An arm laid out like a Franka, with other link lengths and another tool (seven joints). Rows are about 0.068 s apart.
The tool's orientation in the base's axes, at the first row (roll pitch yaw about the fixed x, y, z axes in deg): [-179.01 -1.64 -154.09]
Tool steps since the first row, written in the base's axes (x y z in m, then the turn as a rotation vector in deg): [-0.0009 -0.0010 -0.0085 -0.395 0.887 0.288]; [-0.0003 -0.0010 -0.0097 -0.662 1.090 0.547]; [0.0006 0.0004 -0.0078 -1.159 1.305 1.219]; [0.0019 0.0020 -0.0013 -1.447 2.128 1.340]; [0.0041 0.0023 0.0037 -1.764 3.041 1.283]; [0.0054 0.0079 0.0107 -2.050 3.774 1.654]
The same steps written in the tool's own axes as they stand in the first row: [0.0010 -0.0004 0.0085 -0.024 0.965 -0.306]; [0.0004 -0.0006 0.0097 0.135 1.260 -0.565]; [-0.0009 0.0002 0.0078 0.507 1.659 -1.234]; [-0.0026 0.0010 0.0012 0.410 2.523 -1.373]; [-0.0046 0.0002 -0.0038 0.295 3.484 -1.335]; [-0.0080 0.0046 -0.0110 0.242 4.261 -1.722]
